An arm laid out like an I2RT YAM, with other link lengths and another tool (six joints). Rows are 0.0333 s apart.
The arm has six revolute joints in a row. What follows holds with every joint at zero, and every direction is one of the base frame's.
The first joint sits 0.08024 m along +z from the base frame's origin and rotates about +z.
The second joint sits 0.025 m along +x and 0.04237 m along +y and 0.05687 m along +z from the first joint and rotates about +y.
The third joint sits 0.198 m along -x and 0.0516 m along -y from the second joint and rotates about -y.
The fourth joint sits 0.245 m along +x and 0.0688 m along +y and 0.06 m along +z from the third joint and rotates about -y.
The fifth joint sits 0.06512 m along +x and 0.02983 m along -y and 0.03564 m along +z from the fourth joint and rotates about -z.
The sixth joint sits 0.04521 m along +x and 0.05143 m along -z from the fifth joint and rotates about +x.
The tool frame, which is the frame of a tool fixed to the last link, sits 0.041 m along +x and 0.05 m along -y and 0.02 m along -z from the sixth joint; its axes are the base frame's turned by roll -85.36, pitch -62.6 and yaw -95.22 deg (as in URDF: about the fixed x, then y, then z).
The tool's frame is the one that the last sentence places.
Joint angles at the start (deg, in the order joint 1, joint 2, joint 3, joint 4, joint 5, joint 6):
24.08, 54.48, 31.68, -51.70, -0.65, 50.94
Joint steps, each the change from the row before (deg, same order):
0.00, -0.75, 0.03, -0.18, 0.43, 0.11
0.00, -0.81, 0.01, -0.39, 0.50, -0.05
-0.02, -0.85, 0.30, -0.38, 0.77, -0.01
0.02, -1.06, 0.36, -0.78, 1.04, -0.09
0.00, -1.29, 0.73, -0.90, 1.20, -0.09
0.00, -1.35, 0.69, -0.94, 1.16, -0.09
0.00, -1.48, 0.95, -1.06, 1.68, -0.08
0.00, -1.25, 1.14, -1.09, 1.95, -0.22
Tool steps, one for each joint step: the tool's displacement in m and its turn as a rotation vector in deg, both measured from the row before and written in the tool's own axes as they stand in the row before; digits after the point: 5 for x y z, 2 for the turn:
0.00070, -0.00041, -0.00163, 0.50, 0.54, 0.13
0.00085, 0.00016, -0.00192, 0.32, 0.58, -0.04
0.00159, -0.00103, -0.00286, 0.60, 0.92, 0.04
0.00194, -0.00037, -0.00392, 0.42, 1.14, -0.07
0.00271, -0.00167, -0.00557, 0.85, 1.40, 0.00
0.00269, -0.00131, -0.00562, 0.83, 1.36, 0.02
0.00384, -0.00179, -0.00691, 0.98, 1.93, 0.09
0.00466, -0.00195, -0.00723, 0.85, 2.18, -0.02

